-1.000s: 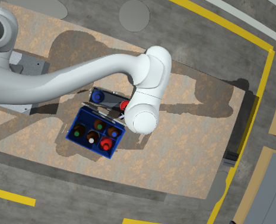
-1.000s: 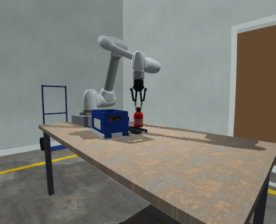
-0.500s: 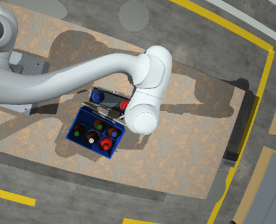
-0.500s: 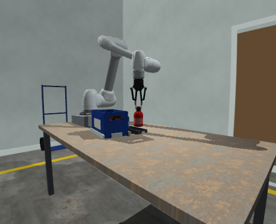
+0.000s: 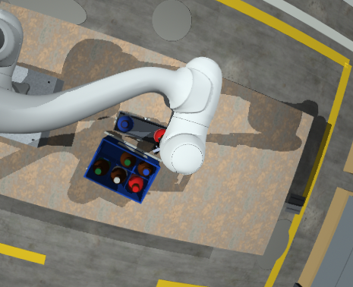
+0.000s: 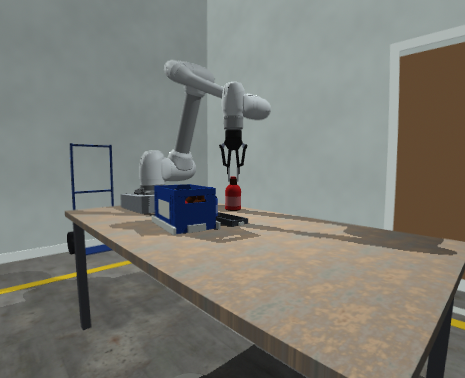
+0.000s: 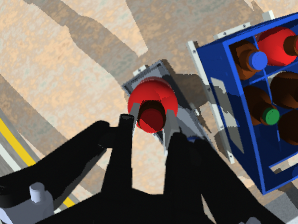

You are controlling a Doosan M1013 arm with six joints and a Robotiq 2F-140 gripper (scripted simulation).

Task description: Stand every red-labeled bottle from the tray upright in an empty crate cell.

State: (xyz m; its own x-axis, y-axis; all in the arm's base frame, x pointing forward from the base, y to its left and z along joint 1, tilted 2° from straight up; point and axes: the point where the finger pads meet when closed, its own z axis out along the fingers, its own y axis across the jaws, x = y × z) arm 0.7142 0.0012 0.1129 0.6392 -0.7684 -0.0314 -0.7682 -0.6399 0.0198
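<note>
Right now my hand is 90 mm above the red-labeled bottle. Round my hand: blue-capped bottle 170 mm behind, 20 mm to the left, 140 mm below; then dark tray 90 mm behind, 10 mm to the left, 220 mm below; then blue crate 140 mm behind, 180 mm to the right, 140 mm below.
</note>
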